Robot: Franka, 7 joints.
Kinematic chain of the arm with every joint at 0, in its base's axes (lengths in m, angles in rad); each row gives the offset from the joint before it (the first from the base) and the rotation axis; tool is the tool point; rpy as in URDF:
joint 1: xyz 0 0 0.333 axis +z
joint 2: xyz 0 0 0 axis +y
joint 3: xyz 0 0 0.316 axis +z
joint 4: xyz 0.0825 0 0 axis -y
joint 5: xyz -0.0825 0 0.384 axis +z
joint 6: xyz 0 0 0 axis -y
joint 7: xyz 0.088 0 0 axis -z
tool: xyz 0 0 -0.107 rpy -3.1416 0 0
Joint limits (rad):
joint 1: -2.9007..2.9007
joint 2: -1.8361..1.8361
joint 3: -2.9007..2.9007
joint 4: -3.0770..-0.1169
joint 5: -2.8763..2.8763
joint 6: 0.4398..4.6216
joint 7: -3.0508..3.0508
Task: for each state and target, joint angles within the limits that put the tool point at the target. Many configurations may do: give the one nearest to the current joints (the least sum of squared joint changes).
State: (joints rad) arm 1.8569 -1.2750 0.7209 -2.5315 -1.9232 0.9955 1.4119
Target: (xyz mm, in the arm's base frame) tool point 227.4 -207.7 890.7
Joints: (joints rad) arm 2.1834 -1.4855 0.0989 -1.8421 -2.0717 1.1009 1.4119
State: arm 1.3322 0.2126 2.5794 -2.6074 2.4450 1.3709 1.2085
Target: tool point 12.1 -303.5 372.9
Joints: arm 1.5721 0.4598 2.8041 -3.0770 2.1967 1.1917 1.2085
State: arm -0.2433 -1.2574 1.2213 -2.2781 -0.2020 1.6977 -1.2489
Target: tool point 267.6 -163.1 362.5
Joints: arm -1.0978 -0.6516 0.7101 -2.7398 -0.3231 1.8258 -1.2489
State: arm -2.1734 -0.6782 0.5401 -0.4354 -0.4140 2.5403 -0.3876
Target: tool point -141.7 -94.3 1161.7
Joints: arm -2.4451 -0.2346 -0.0449 -0.6944 -0.4223 2.4092 -0.3876
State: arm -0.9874 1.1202 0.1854 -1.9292 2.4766 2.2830 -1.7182
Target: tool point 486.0 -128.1 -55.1
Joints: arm -0.8075 1.0981 0.4244 -1.9783 2.4665 2.2590 -1.7182
